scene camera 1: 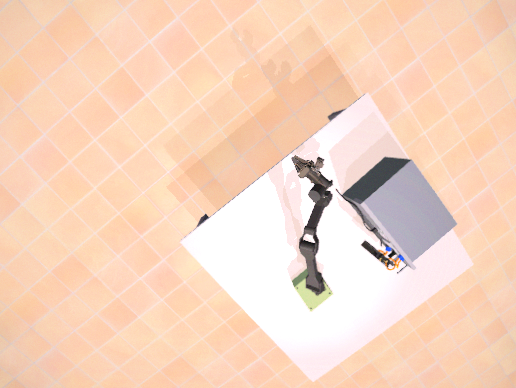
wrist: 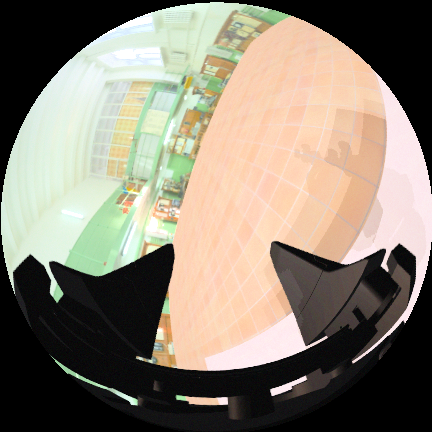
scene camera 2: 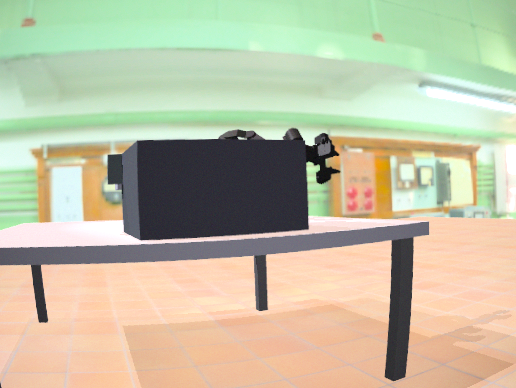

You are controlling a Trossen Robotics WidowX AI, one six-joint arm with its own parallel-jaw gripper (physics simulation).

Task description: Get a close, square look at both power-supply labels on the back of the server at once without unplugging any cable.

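Places are measured from the arm's base along level axes (x ahead, y left, z up), in millimetres.
Pixels of known places: gripper, fingertip midpoint: [scene camera 1: 293, 156] [wrist: 223, 249] [scene camera 2: 339, 163]; arm's base, link origin: [scene camera 1: 318, 287].
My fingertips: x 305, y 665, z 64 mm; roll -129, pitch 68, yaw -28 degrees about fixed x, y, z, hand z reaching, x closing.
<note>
Ahead of a thing's pixels: the offset from my fingertips to its top centre. "spot": to the spot under its first point.
The server [scene camera 1: 410, 212] [scene camera 2: 220, 190] is a large grey box on the table. Its cabled side faces the arm's side of the table in scene camera 1. A black cable [scene camera 1: 366, 220] runs along that side, and orange cables @(spot: dz -28, dx +74, dy -797 mm) [scene camera 1: 390, 265] with blue connectors stand near one end. The power-supply labels do not show in any view. My gripper [scene camera 1: 295, 161] [scene camera 2: 336, 163] [wrist: 223, 249] is open and empty, off the server's end near the table edge. It points away from the server; the wrist view shows floor and room between the fingers.
The table [scene camera 1: 250, 250] [scene camera 2: 215, 252] [wrist: 407, 145] bears the server and the arm [scene camera 1: 315, 217]. The arm's base stands on a green plate [scene camera 1: 312, 301]. A black bar-shaped part @(spot: dz -37, dx +50, dy -647 mm) [scene camera 1: 371, 247] sticks out beside the orange cables. Tiled floor lies beyond the table edge near the gripper.
</note>
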